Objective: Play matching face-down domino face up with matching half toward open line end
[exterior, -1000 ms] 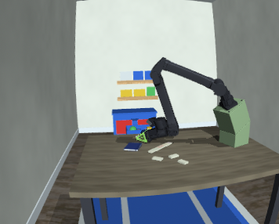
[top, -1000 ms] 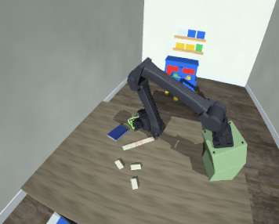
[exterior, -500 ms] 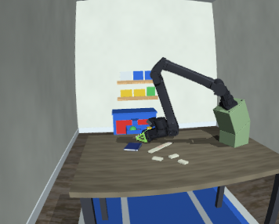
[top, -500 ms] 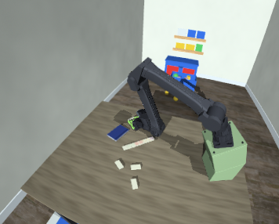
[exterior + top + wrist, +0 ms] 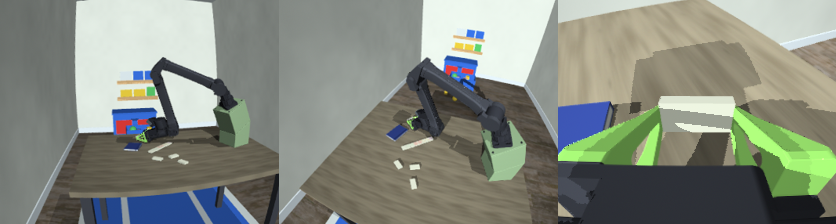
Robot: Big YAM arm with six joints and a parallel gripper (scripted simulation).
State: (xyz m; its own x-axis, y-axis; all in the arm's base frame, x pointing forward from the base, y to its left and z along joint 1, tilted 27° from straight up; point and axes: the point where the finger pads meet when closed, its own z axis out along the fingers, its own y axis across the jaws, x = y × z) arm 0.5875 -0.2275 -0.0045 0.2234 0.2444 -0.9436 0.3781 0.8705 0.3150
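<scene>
Now: the domino right at my hand.
</scene>
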